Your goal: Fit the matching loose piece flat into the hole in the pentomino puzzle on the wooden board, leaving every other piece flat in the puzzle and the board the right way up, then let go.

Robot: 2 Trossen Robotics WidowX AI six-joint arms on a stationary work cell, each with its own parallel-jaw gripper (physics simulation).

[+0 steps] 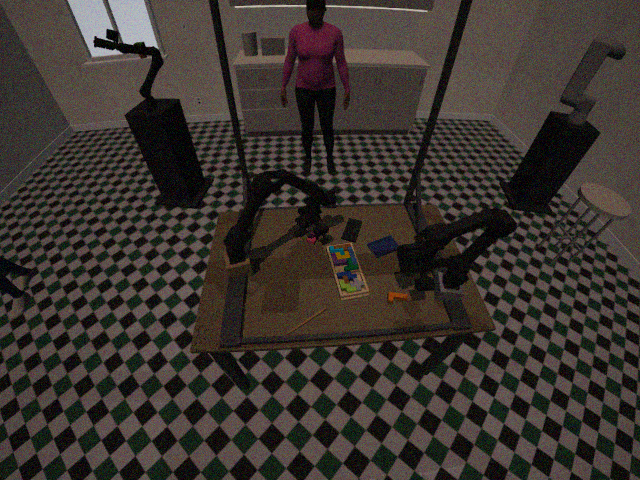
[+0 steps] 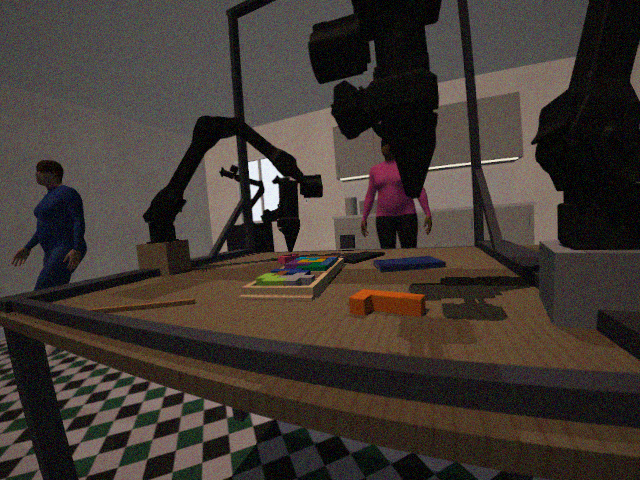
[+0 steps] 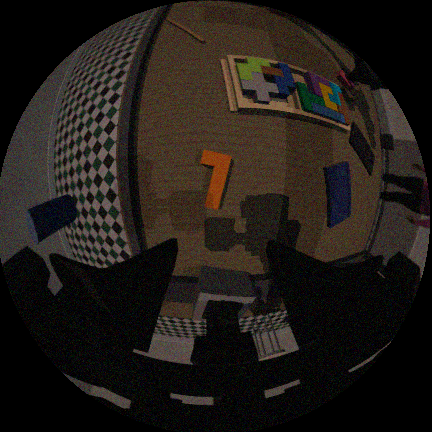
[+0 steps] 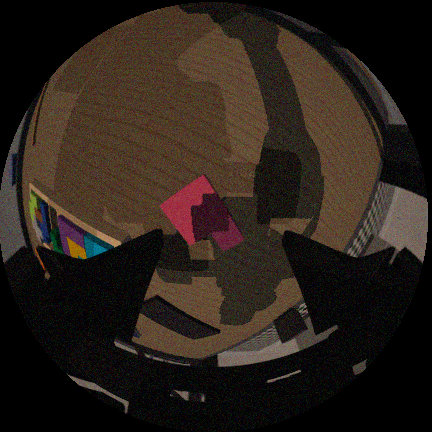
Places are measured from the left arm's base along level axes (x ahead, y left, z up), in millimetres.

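Pixels of known places: left gripper, fingertip midpoint: (image 1: 413,279) (image 2: 413,197) (image 3: 223,245); right gripper, fingertip midpoint: (image 1: 312,232) (image 2: 290,249) (image 4: 224,236); left arm's base, origin of the base link: (image 1: 450,282) (image 2: 603,245) (image 3: 221,310); right arm's base, origin of the base link: (image 1: 236,257) (image 2: 163,241).
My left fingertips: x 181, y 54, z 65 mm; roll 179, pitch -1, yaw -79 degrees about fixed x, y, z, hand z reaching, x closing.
Observation:
Ahead of a thing's pixels: the offset from my left fingertips to its top centre. "pt": to the spot under its first point.
The wooden puzzle board @(dx +260, dy -100, dz -119 mm) (image 1: 355,296) (image 2: 277,296) (image 3: 290,107) (image 4: 100,235) lies face up with coloured pieces in it. Bare wood shows around its grey cross-shaped piece @(pt dx +205, dy -22, dz -111 mm) (image 3: 260,87); the exact hole outline is hard to tell. A loose pink notched piece @(dx +440, dy -263, dz -117 mm) (image 1: 311,240) (image 3: 345,78) (image 4: 180,205) lies on the table beyond the board's far end. A loose orange L-shaped piece @(dx +34, dy +16, dz -117 mm) (image 1: 397,296) (image 2: 387,302) (image 3: 218,175) lies right of the board. My right gripper (image 4: 224,236) (image 2: 291,249) is open and empty above the pink piece. My left gripper (image 3: 223,245) (image 2: 415,195) is open and empty, high near the orange piece.
A blue flat block @(dx +93, dy -269, dz -125 mm) (image 1: 383,246) (image 2: 409,263) (image 3: 338,194) lies right of the board. A black flat block @(dx +254, dy -355, dz -129 mm) (image 1: 352,229) (image 3: 362,148) (image 4: 181,319) lies behind it. A thin wooden stick @(dx +392, dy +167, dz -130 mm) (image 1: 307,320) (image 2: 147,305) (image 3: 186,31) lies near the front left. Dark rails edge the table.

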